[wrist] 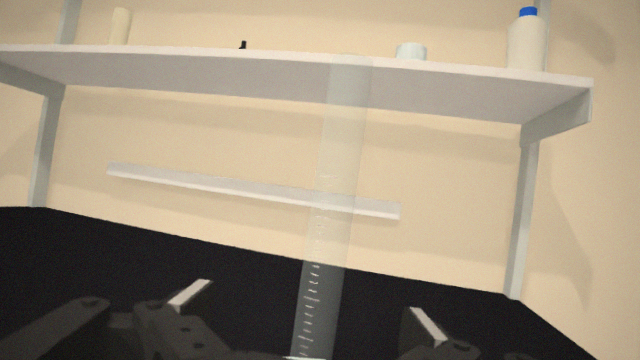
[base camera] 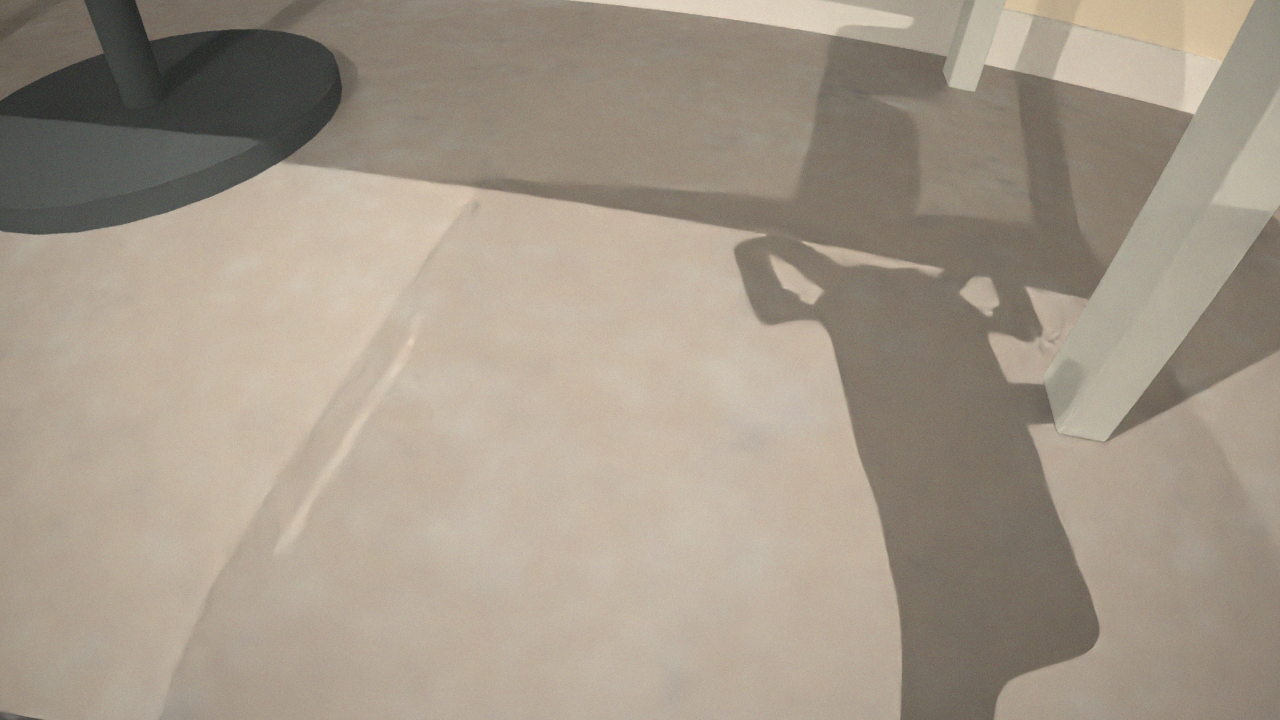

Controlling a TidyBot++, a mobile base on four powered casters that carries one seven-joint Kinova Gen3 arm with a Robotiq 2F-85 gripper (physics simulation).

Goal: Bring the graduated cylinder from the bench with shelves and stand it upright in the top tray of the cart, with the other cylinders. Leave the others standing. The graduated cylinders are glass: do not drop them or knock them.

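Frame: origin at the arm's base, x ahead, y left, z up, level; centimetres.
Seen in the pictures: gripper, fingertip midpoint: [wrist: 307,315].
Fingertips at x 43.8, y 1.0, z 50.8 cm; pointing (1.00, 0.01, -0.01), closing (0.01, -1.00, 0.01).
Note:
Offsets run from my fingertips to a thing's middle. "*": to the spot under its first point. Level surfaces: height alone.
The graduated cylinder {dz +2.5, dx +18.5, dy -1.1 cm} [wrist: 332,200], clear glass with white marks, stands upright on the black bench top {dz -14.3 cm} [wrist: 125,260] in the wrist view; its foot is mostly cut off at the lower edge. My gripper [wrist: 307,315] is open and empty, one finger to the left and one to the right of the cylinder in the picture, with gaps on both sides. How far the cylinder stands from the fingertips in depth is hard to tell. The cart, its top tray and the other cylinders do not show in either view.
A white shelf [wrist: 210,75] above the bench bears a white bottle with a blue cap {dz +40.3, dx +50.8, dy -37.7 cm} [wrist: 526,45], a pale jar {dz +35.9, dx +59.5, dy -15.6 cm} [wrist: 411,51] and a cream cylinder {dz +40.3, dx +75.8, dy +65.6 cm} [wrist: 120,26]. A white rail [wrist: 240,190] lies behind. Bench leg {* dz -75.5, dx -0.4, dy -32.5 cm} [base camera: 1154,250] and round dark base [base camera: 223,107] stand on the floor.

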